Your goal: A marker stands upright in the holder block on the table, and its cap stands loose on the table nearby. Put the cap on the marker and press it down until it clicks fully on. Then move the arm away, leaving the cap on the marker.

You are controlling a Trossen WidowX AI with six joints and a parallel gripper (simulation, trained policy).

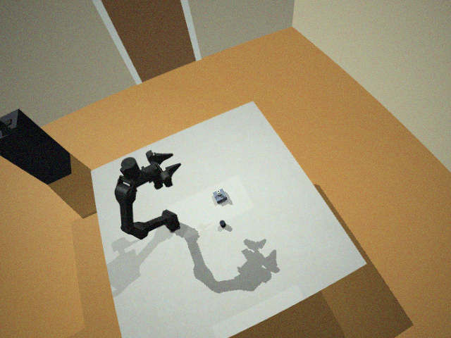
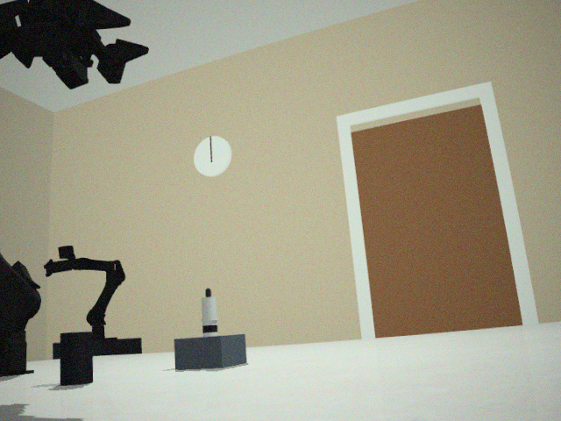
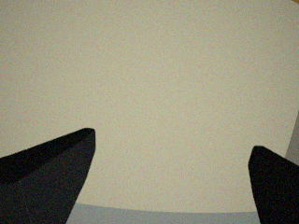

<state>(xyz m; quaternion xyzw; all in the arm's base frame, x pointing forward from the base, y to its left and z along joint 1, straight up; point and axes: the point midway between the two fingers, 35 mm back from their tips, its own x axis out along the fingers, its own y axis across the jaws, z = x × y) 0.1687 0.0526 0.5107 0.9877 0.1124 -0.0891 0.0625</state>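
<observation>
The dark cap lies 6 cm ahead of my gripper tip, 18 cm to the right of it and 48 cm below it. Round my gripper tip: white marker 12 cm ahead, 2 cm to the right, 43 cm below; then grey holder block 12 cm ahead, 2 cm to the right, 49 cm below.
</observation>
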